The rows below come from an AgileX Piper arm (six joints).
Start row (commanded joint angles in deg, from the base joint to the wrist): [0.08 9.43 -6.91 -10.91 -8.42 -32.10]
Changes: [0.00 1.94 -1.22 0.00 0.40 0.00]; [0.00 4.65 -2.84 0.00 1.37 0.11]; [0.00 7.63 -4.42 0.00 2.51 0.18]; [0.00 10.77 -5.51 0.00 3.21 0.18]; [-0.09 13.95 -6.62 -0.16 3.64 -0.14]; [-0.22 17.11 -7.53 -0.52 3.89 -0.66]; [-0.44 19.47 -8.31 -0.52 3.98 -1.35]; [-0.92 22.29 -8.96 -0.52 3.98 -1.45]
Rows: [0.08 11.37 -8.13 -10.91 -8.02 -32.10]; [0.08 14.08 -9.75 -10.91 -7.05 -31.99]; [0.08 17.06 -11.33 -10.91 -5.91 -31.92]; [0.08 20.20 -12.42 -10.91 -5.21 -31.92]; [-0.01 23.38 -13.53 -11.07 -4.78 -32.24]; [-0.14 26.54 -14.44 -11.43 -4.53 -32.76]; [-0.36 28.90 -15.22 -11.43 -4.44 -33.45]; [-0.84 31.72 -15.87 -11.43 -4.44 -33.55]
